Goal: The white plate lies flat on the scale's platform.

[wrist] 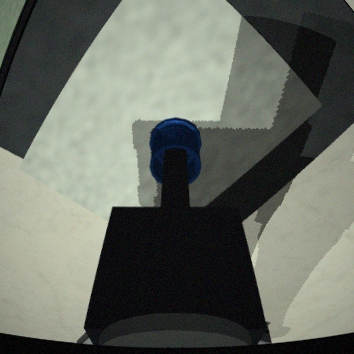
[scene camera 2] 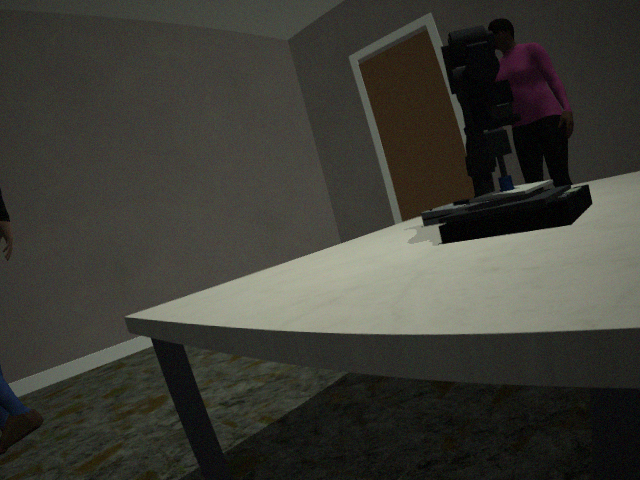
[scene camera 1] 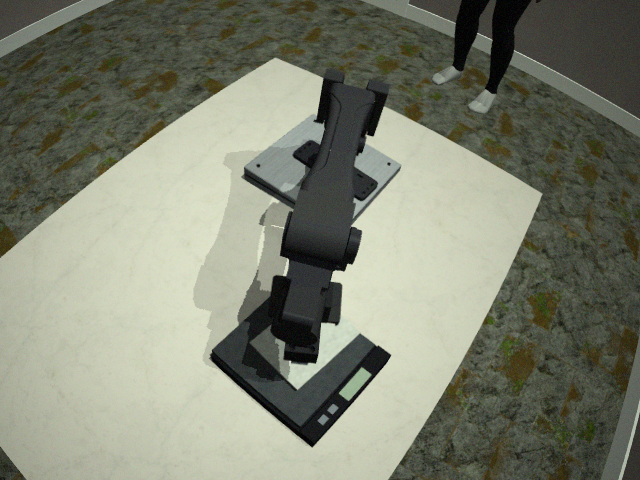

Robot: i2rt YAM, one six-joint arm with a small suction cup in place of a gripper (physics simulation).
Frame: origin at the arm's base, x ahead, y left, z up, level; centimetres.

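Seen in the pictures: hand at its tool point: [wrist: 174, 132]; arm's base at its link origin: [scene camera 2: 486, 200].
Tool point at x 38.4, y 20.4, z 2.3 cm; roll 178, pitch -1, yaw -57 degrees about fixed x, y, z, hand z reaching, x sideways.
Observation:
Pixels of each thing's top centre, then the offset from my tool point to it. Level surfaces: height alone.
- white plate at its top centre: [wrist: 156, 138] [scene camera 1: 305, 337] [scene camera 2: 512, 187] dz +1.3, dx -0.3, dy +1.0 cm
- black scale at its top centre: [wrist: 163, 83] [scene camera 1: 301, 354] [scene camera 2: 516, 198] dz -0.8, dx +2.0, dy +2.0 cm
- scale's green display at its top centre: [scene camera 1: 355, 384] dz -1.3, dx +0.5, dy +12.3 cm
- pale table at its surface level: dz -5.3 cm
The white plate [scene camera 1: 308, 373] [scene camera 2: 528, 189] [wrist: 116, 88] is a square sheet that lies on the platform of the black scale [scene camera 1: 290, 405] [scene camera 2: 494, 224] [wrist: 38, 74], turned cornerwise to it. In scene camera 1 the arm's wrist covers most of it. My blue suction cup [wrist: 175, 142] [scene camera 2: 505, 182] points straight down and sits on the plate near its middle. In scene camera 1 the wrist hides the cup. The scale's green display [scene camera 1: 354, 383] and two buttons face the table's near edge.
The scale stands on a pale table [scene camera 1: 151, 248] [scene camera 2: 390, 286]. The arm's grey base plate [scene camera 1: 270, 169] is bolted further back. A person [scene camera 1: 490, 48] [scene camera 2: 530, 81] stands beyond the table's far corner, beside a brown door [scene camera 2: 413, 124].

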